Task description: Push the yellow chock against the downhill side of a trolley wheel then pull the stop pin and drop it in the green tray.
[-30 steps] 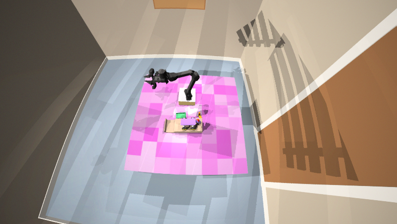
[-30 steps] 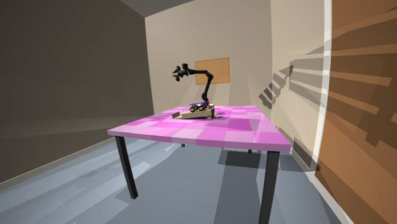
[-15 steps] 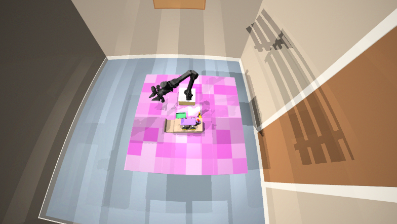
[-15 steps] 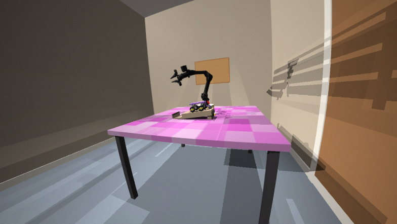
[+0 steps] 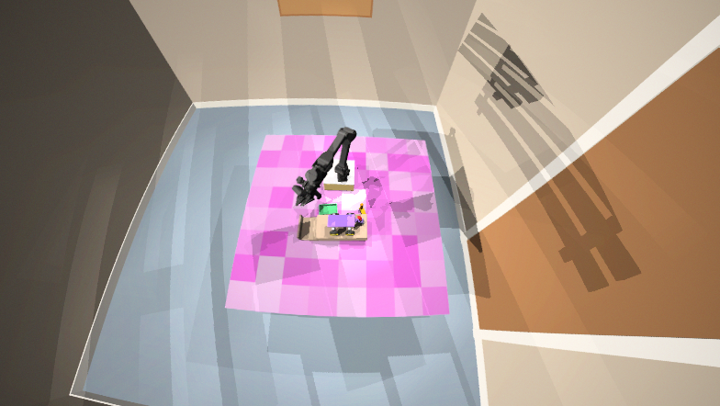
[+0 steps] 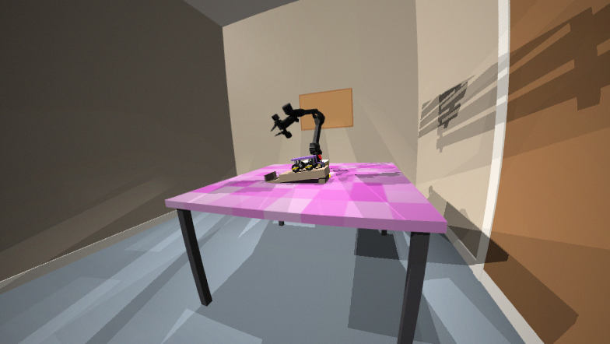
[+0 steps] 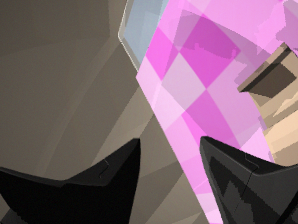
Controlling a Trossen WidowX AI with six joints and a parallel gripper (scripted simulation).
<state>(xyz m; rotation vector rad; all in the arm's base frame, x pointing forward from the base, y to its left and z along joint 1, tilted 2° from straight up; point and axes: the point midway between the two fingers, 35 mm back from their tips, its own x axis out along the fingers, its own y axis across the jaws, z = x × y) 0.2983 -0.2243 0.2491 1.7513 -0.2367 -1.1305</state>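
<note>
The yellow chock is 90 mm behind my gripper tip, 350 mm to the left of it and 300 mm below it. Round my gripper tip: purple trolley: 20 mm ahead, 220 mm to the left, 210 mm below; then ramp: 20 mm ahead, 210 mm to the left, 280 mm below; then dark end stop: 50 mm to the right, 290 mm below.
</note>
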